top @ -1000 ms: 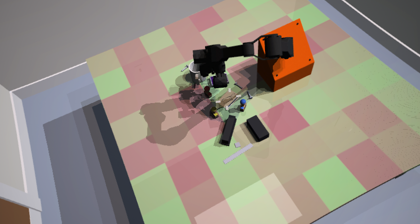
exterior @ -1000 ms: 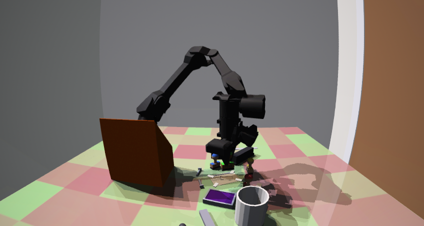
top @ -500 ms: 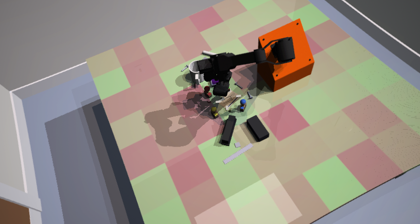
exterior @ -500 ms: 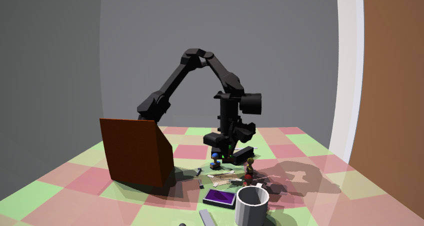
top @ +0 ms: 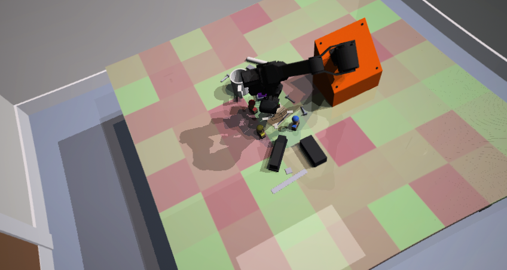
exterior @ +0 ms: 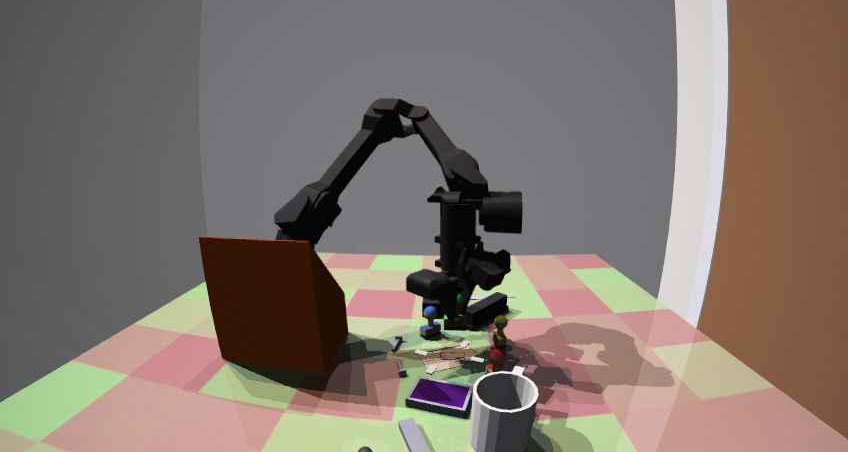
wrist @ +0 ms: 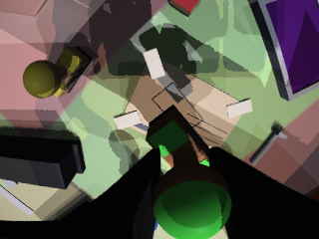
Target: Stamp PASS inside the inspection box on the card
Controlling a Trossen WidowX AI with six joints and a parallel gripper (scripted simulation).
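My gripper tip is now 1 cm past the card and 9 cm above it. The rest, counted from my gripper tip: blue stamp: 5 cm behind, 8 cm to the left, 7 cm below; green-knobbed stamp: right at my gripper tip; red-knobbed stamp: 7 cm ahead, 7 cm to the right, 7 cm below.
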